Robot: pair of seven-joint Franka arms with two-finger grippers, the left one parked.
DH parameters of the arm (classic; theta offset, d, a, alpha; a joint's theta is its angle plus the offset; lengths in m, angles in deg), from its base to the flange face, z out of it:
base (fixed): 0 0 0 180
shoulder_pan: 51.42 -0.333 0 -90
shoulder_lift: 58.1 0 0 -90
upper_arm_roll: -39.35 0.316 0.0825 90
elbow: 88.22 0 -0.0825 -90
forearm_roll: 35.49 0.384 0 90
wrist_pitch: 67.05 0 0.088 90
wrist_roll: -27.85 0.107 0 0
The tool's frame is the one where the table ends.
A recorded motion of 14 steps. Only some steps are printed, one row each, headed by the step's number.
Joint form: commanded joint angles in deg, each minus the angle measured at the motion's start. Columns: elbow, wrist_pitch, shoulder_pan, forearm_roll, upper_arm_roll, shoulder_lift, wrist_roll.
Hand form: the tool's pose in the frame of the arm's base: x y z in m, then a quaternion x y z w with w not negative. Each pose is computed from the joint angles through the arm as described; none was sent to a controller.
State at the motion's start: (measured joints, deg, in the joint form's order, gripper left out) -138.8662 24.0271 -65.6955 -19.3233 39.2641 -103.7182 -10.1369
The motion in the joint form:
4: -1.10 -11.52 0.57 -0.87 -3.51 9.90 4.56
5: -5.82 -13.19 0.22 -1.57 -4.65 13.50 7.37
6: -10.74 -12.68 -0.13 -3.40 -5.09 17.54 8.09
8: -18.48 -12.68 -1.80 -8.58 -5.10 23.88 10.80
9: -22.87 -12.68 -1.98 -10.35 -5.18 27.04 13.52
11: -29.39 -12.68 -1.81 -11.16 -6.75 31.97 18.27
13: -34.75 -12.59 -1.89 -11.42 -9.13 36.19 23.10
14: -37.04 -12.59 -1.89 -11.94 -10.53 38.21 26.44
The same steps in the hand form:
4: 0.6838 0.1700 0.5264 -0.91297 -0.38578 0.04441 0.12526
5: 0.6685 0.1587 0.5307 -0.92397 -0.35624 0.07188 0.11918
6: 0.6542 0.1499 0.5400 -0.92903 -0.34614 0.07818 0.10473
8: 0.6245 0.1482 0.5505 -0.93613 -0.33109 0.09987 0.06370
9: 0.6098 0.1406 0.5508 -0.94368 -0.30679 0.11358 0.04944
11: 0.5887 0.1150 0.5529 -0.95859 -0.25055 0.12892 0.04137
13: 0.5703 0.0868 0.5550 -0.97138 -0.18908 0.13869 0.03790
14: 0.5615 0.0698 0.5574 -0.97821 -0.14820 0.14177 0.03242

